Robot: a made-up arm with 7 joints. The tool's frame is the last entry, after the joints.
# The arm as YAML. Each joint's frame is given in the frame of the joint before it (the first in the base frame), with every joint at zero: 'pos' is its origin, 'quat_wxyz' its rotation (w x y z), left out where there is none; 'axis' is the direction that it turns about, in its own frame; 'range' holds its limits. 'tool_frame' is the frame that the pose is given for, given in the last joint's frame.
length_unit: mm
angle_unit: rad
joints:
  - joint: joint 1
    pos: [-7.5, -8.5, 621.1]
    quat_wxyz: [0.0, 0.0, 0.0, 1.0]
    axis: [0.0, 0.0, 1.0]
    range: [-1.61, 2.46]
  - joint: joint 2
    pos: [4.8, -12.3, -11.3]
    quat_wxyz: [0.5, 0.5, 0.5, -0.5]
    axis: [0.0, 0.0, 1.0]
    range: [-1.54, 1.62]
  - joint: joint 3
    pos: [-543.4, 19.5, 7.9]
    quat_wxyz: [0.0, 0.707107, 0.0, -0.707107]
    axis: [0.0, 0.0, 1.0]
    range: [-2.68, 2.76]
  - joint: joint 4
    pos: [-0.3, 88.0, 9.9]
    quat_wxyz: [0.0, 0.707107, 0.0, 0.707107]
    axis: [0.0, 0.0, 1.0]
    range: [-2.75, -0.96]
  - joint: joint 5
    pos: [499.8, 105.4, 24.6]
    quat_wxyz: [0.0, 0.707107, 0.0, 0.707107]
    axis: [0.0, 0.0, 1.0]
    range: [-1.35, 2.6]
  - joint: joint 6
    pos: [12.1, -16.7, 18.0]
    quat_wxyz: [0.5, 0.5, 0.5, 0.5]
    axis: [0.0, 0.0, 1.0]
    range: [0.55, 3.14]
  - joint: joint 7
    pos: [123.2, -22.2, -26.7]
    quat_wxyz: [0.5, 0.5, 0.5, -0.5]
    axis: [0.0, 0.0, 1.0]
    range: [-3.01, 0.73]
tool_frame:
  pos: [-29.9, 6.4, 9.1]
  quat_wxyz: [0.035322, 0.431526, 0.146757, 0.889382]
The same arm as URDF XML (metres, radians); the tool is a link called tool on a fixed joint. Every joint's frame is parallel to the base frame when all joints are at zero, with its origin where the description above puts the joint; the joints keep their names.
<robot name="arm">
  <joint name="joint 1" type="revolute">
    <parent link="base"/>
    <child link="link1"/>
    <origin xyz="-0.0075 -0.0085 0.6211" rpy="0 0 0"/>
    <axis xyz="0 0 1"/>
    <limit lower="-1.61" upper="2.46"/>
  </joint>
  <joint name="joint 2" type="revolute">
    <parent link="link1"/>
    <child link="link2"/>
    <origin xyz="-0.0048 0.0123 -0.0113" rpy="0 0 0"/>
    <axis xyz="0 1 0"/>
    <limit lower="-1.54" upper="1.62"/>
  </joint>
  <joint name="joint 3" type="revolute">
    <parent link="link2"/>
    <child link="link3"/>
    <origin xyz="-0.0195 0.0079 0.5434" rpy="0 0 0"/>
    <axis xyz="0 0 1"/>
    <limit lower="-2.68" upper="2.76"/>
  </joint>
  <joint name="joint 4" type="revolute">
    <parent link="link3"/>
    <child link="link4"/>
    <origin xyz="0.088 0.0003 0.0099" rpy="0 0 0"/>
    <axis xyz="0 -1 0"/>
    <limit lower="-2.75" upper="-0.96"/>
  </joint>
  <joint name="joint 5" type="revolute">
    <parent link="link4"/>
    <child link="link5"/>
    <origin xyz="-0.1054 -0.0246 0.4998" rpy="0 0 0"/>
    <axis xyz="0 0 1"/>
    <limit lower="-1.35" upper="2.6"/>
  </joint>
  <joint name="joint 6" type="revolute">
    <parent link="link5"/>
    <child link="link6"/>
    <origin xyz="-0.0167 -0.0121 0.018" rpy="0 0 0"/>
    <axis xyz="0 -1 0"/>
    <limit lower="0.55" upper="3.14"/>
  </joint>
  <joint name="joint 7" type="revolute">
    <parent link="link6"/>
    <child link="link7"/>
    <origin xyz="0.1232 0.0267 -0.0222" rpy="0 0 0"/>
    <axis xyz="0 0 -1"/>
    <limit lower="-3.01" upper="0.73"/>
  </joint>
  <joint name="tool_joint" type="fixed">
    <parent link="link7"/>
    <child link="tool"/>
    <origin xyz="0.0064 -0.0299 -0.0091" rpy="-2.6789 0.859 -1.2765"/>
  </joint>
  <link name="base"/>
  <link name="link1"/>
  <link name="link2"/>
  <link name="link3"/>
  <link name="link4"/>
  <link name="link5"/>
  <link name="link6"/>
  <link name="link7"/>
  <link name="tool"/>
</robot>

